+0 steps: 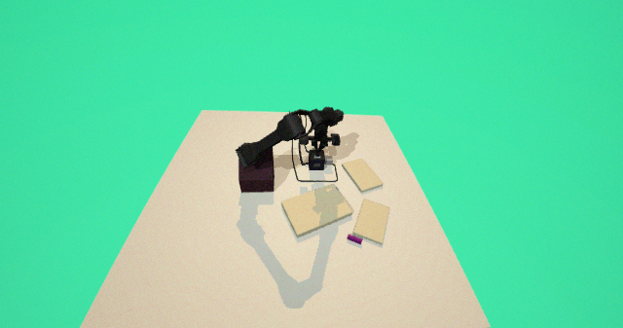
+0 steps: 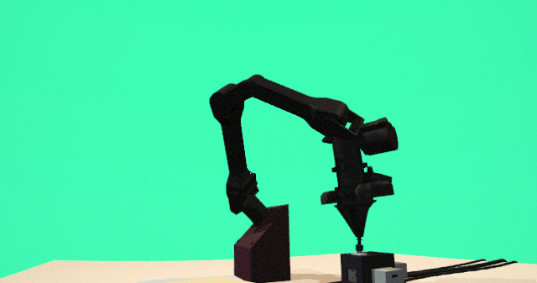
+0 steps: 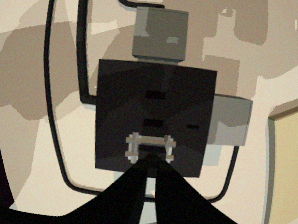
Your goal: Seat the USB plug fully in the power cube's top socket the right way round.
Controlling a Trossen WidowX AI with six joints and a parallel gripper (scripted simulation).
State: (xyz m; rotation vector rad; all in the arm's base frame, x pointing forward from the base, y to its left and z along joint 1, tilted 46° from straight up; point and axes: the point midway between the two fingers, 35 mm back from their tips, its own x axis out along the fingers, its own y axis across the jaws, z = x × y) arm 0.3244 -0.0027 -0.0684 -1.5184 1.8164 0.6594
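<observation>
Now: gripper tip 2 cm above the usb plug. Round my gripper tip: metal-rimmed socket: 4 cm below; small purple piece: 6 cm ahead, 43 cm to the right, 10 cm below.
</observation>
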